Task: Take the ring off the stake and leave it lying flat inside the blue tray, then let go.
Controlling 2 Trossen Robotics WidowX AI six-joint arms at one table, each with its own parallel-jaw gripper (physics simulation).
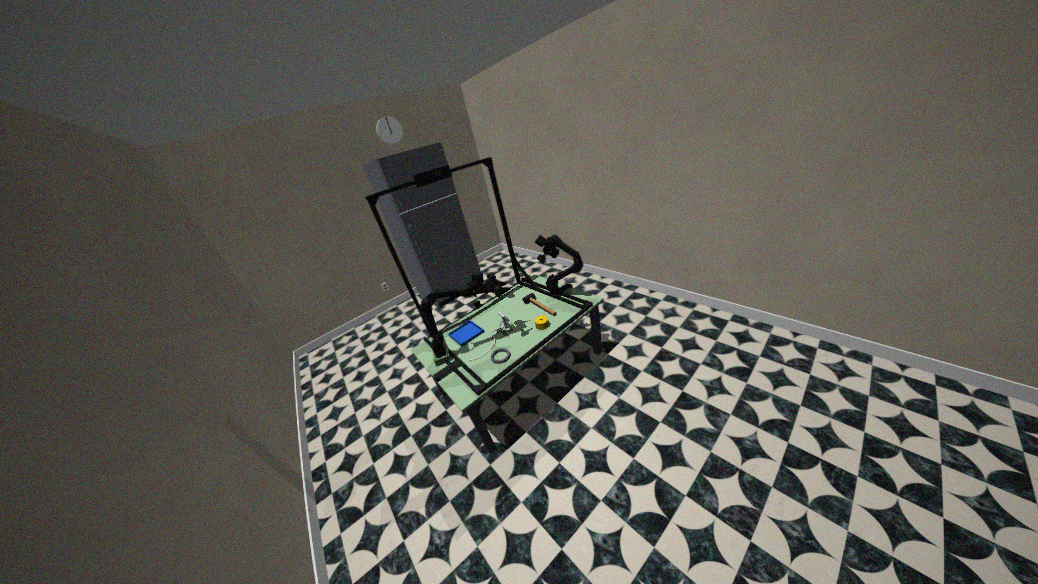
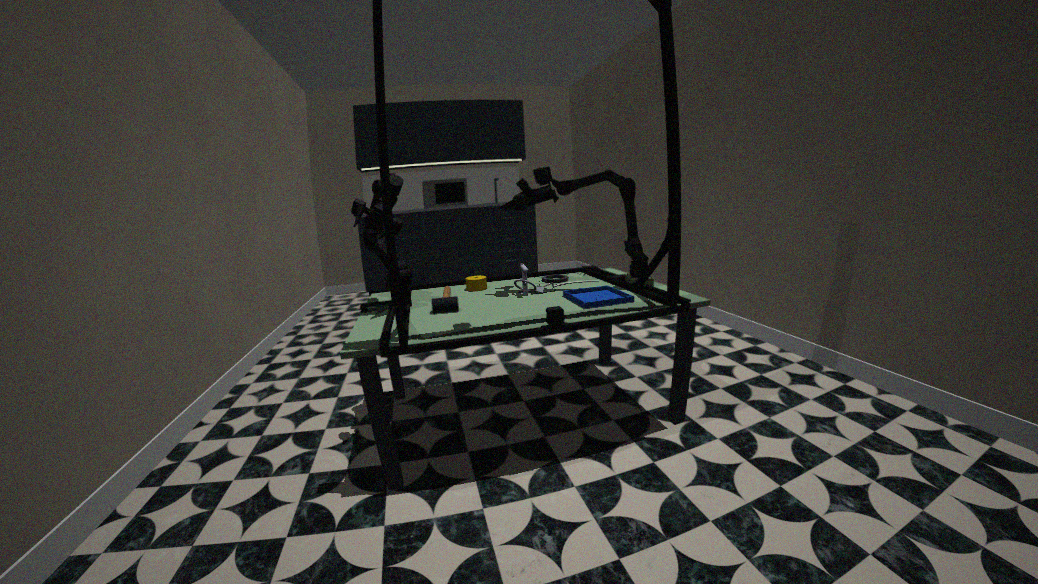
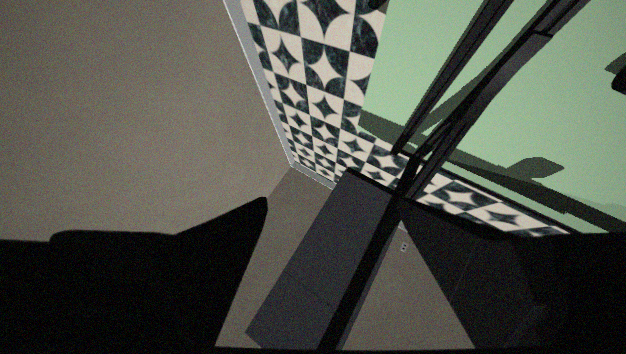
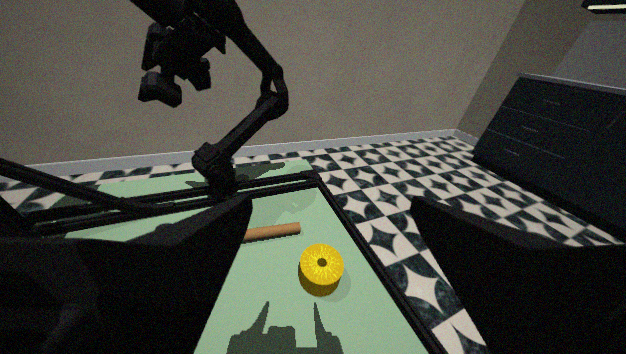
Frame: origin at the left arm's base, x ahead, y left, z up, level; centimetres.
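Seen in the pictures: left gripper, between the fingertips: [image 1: 545,253] [image 2: 366,232] [image 3: 332,203] [image 4: 142,84]; right gripper, between the fingertips: [image 1: 508,285] [image 2: 503,206] [image 4: 332,202]; left arm's base, origin of its link: [image 1: 554,293] [image 4: 221,192]; right arm's base, origin of its link: [image 1: 440,353] [image 2: 639,276].
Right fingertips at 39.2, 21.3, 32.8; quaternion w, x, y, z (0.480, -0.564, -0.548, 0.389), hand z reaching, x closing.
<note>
Offsets run from my right fingertips to a thing's top centre, as dx, dy, dz. "spot": to the spot under its first point. Level surfaces: height alone.
A pale stake {+7.2, -7.4, -23.3} [image 1: 503,318] [image 2: 524,271] stands near the middle of the green table {dz -34.8} [image 1: 458,384] [image 2: 418,326], with a light ring {spot: +10.3, -9.9, -31.0} [image 2: 531,287] around its foot. The blue tray {+33.9, -20.7, -32.6} [image 1: 466,333] [image 2: 598,297] lies flat beside it and holds nothing. My right gripper [image 2: 523,194] [image 4: 332,202] is open and empty, high above the table near the stake; its shadow falls on the table top. My left gripper [image 1: 545,242] [image 2: 365,210] [image 4: 142,84] is open and empty, raised over the far end of the table.
A yellow roll {-14.0, +5.4, -29.8} [image 1: 542,322] [image 2: 476,283] [image 4: 321,264] and a hammer {-22.9, -14.7, -29.8} [image 1: 540,304] [image 2: 445,303] lie toward the left arm's end. A dark ring {spot: +25.3, +14.4, -33.6} [image 1: 492,356] [image 2: 546,278] lies flat on the table near the tray. A black frame [image 1: 494,191] [image 2: 379,116] rises around the table.
</note>
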